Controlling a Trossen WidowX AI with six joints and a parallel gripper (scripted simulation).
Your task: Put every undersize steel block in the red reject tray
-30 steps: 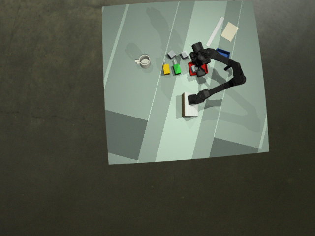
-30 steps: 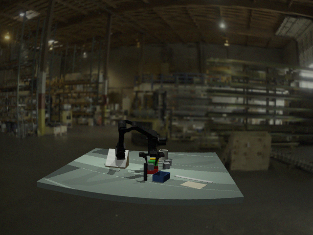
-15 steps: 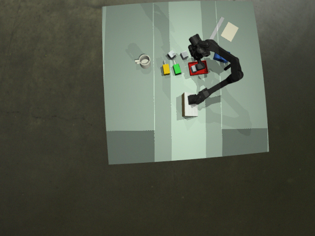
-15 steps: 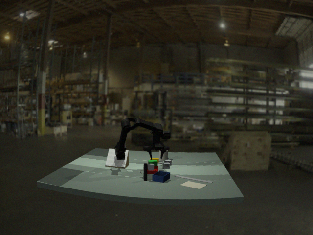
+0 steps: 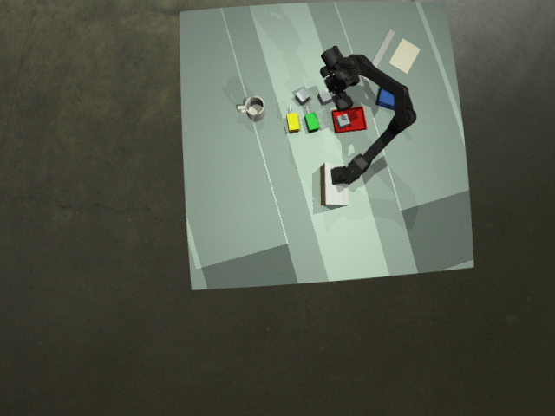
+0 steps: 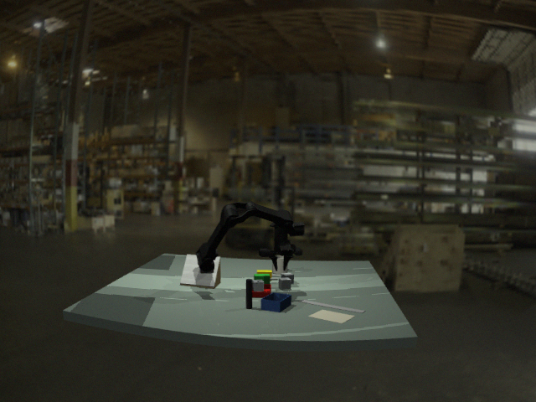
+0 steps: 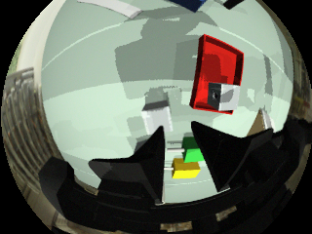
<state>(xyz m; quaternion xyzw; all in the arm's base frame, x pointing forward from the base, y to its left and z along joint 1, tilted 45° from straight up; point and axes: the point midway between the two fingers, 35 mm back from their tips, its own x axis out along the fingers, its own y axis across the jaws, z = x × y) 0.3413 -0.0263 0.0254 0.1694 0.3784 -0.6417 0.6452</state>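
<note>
Right now my gripper tip is 9 cm past the red reject tray, 8 cm to the left of it and 8 cm above it. From my gripper tip the other things lie so: steel block: 2 cm ahead, 2 cm to the left, 7 cm below; then yellow block: 5 cm behind, 18 cm to the left, 7 cm below; then green GO gauge: 6 cm behind, 10 cm to the left, 7 cm below.
</note>
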